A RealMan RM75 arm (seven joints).
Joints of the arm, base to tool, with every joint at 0 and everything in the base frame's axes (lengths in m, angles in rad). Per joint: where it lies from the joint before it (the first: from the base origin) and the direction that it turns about. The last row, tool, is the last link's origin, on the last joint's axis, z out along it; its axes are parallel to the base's.
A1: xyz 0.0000 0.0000 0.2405 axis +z
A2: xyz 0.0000 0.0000 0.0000 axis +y
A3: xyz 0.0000 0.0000 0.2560 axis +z
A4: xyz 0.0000 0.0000 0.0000 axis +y
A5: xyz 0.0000 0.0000 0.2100 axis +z
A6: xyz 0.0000 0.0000 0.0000 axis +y
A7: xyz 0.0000 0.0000 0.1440 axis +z
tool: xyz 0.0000 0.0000 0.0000
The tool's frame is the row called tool.
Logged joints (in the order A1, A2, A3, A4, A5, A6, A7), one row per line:
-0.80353, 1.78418, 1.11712, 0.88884, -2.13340, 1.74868, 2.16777
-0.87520, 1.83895, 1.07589, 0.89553, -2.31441, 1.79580, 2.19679
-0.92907, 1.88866, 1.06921, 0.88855, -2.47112, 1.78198, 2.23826
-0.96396, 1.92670, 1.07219, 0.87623, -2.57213, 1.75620, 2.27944
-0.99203, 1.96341, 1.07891, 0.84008, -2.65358, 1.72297, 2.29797
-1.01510, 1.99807, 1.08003, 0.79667, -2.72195, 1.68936, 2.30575
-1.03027, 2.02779, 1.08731, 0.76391, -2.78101, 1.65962, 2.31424
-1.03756, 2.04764, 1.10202, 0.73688, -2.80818, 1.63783, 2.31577
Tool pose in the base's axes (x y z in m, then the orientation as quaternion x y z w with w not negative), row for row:
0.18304, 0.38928, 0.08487, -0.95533, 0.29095, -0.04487, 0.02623
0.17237, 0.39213, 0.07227, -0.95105, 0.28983, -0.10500, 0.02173
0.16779, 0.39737, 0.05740, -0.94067, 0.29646, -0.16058, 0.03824
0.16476, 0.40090, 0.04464, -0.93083, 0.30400, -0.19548, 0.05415
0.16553, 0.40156, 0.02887, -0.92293, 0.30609, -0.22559, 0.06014
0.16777, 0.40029, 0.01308, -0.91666, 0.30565, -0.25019, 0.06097
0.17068, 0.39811, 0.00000, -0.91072, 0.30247, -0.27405, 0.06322
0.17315, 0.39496, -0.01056, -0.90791, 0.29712, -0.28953, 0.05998
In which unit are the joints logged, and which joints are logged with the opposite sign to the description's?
The joints are logged in radians. Opposite sign: A1, A3, A4, A6.
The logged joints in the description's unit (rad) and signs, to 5 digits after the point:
0.80353, 1.78418, -1.11712, -0.88884, -2.13340, -1.74868, 2.16777
0.87520, 1.83895, -1.07589, -0.89553, -2.31441, -1.79580, 2.19679
0.92907, 1.88866, -1.06921, -0.88855, -2.47112, -1.78198, 2.23826
0.96396, 1.92670, -1.07219, -0.87623, -2.57213, -1.75620, 2.27944
0.99203, 1.96341, -1.07891, -0.84008, -2.65358, -1.72297, 2.29797
1.01510, 1.99807, -1.08003, -0.79667, -2.72195, -1.68936, 2.30575
1.03027, 2.02779, -1.08731, -0.76391, -2.78101, -1.65962, 2.31424
1.03756, 2.04764, -1.10202, -0.73688, -2.80818, -1.63783, 2.31577

